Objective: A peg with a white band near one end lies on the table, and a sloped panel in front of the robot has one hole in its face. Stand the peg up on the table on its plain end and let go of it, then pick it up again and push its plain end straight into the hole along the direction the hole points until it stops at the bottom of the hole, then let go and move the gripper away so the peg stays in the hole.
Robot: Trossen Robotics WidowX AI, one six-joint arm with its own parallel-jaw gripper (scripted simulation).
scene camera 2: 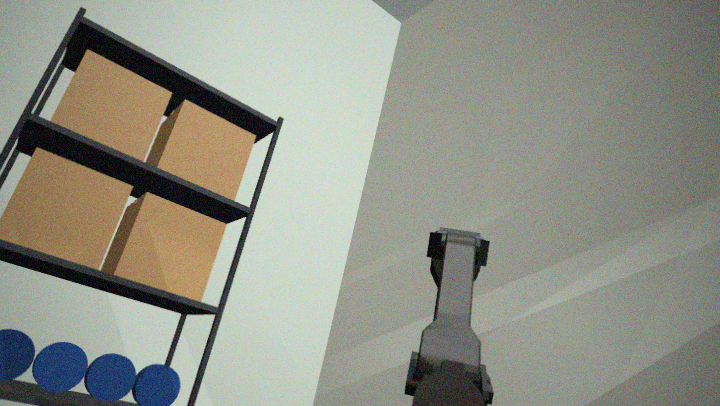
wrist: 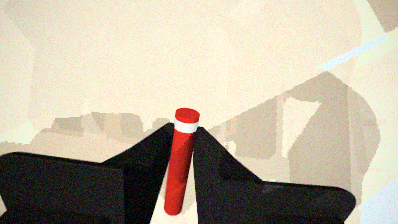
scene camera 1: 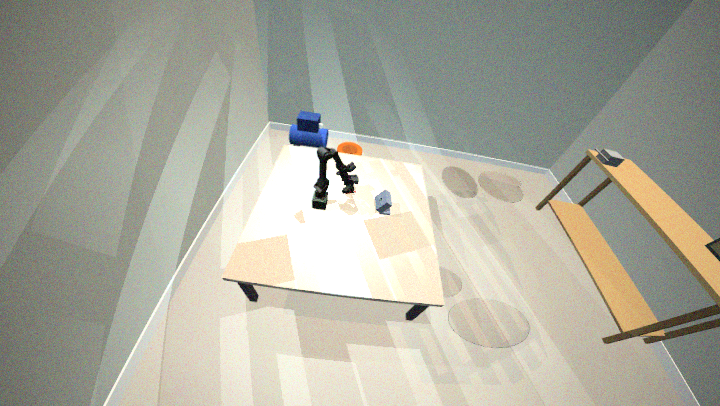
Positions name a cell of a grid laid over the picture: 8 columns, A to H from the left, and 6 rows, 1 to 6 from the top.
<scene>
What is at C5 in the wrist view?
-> My gripper.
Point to a red peg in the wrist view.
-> D4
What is my gripper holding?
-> A red peg.
</scene>
